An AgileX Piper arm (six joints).
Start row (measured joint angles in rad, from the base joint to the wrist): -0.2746, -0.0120, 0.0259, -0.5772, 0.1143, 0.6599
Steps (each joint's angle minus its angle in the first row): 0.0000, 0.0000, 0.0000, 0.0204, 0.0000, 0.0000; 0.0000, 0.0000, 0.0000, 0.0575, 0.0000, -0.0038; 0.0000, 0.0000, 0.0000, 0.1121, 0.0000, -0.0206; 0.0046, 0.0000, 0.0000, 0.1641, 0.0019, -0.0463; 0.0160, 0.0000, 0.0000, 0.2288, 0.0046, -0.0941; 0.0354, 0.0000, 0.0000, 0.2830, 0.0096, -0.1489; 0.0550, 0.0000, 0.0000, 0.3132, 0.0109, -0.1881
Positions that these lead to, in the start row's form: -0.2746, -0.0120, 0.0259, -0.5568, 0.1143, 0.6599; -0.2746, -0.0120, 0.0259, -0.5197, 0.1143, 0.6561; -0.2746, -0.0120, 0.0259, -0.4651, 0.1143, 0.6393; -0.2700, -0.0120, 0.0259, -0.4131, 0.1162, 0.6136; -0.2586, -0.0120, 0.0259, -0.3484, 0.1189, 0.5658; -0.2392, -0.0120, 0.0259, -0.2942, 0.1239, 0.5110; -0.2196, -0.0120, 0.0259, -0.2640, 0.1252, 0.4718
